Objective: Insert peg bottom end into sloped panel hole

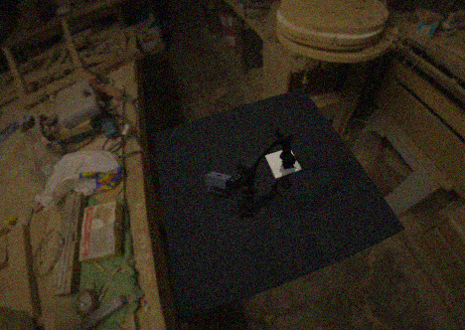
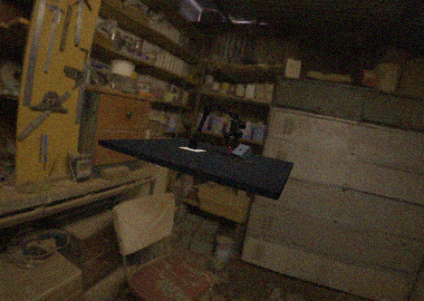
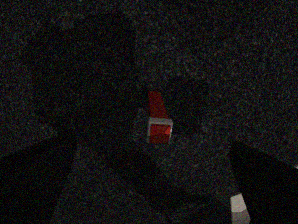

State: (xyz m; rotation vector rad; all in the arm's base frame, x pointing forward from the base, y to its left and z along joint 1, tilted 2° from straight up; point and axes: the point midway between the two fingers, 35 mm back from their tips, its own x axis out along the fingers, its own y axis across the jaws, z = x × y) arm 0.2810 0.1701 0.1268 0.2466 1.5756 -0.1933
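My gripper tip is now 4 cm above the red peg. Also, from my gripper tip: grey sloped panel (17 cm ahead, 12 cm to the right, 2 cm below).
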